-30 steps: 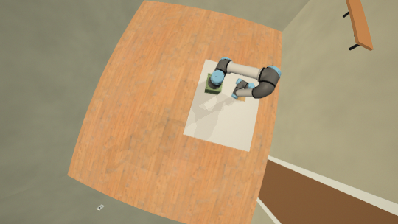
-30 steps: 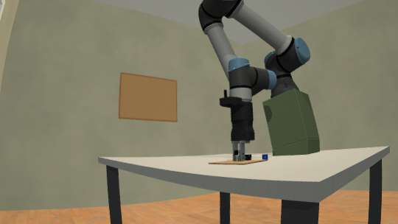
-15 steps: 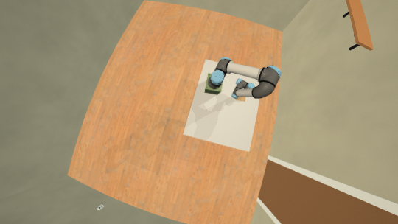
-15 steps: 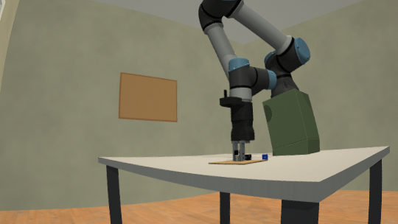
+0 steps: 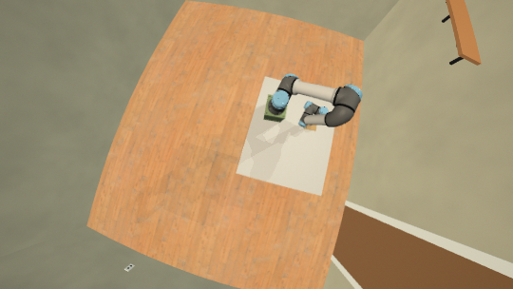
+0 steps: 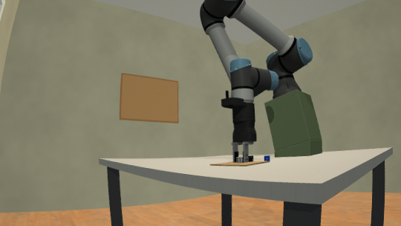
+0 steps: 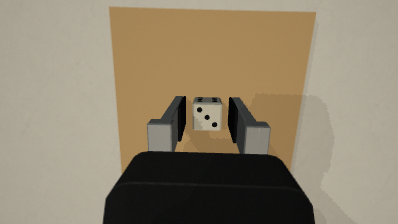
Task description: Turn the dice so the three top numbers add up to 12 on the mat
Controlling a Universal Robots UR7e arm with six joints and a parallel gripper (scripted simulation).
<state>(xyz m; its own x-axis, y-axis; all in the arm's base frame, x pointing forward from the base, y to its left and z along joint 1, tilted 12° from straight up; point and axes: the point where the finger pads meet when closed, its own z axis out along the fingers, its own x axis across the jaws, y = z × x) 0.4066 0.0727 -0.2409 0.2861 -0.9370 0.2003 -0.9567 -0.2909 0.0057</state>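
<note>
The white die lies 1 cm below my hand. From my hand the other things lie so: blue die (11 cm behind, 1 cm to the left, 1 cm below); then black die (5 cm behind, 1 cm to the right, 1 cm below); then tan mat (2 cm below).
</note>
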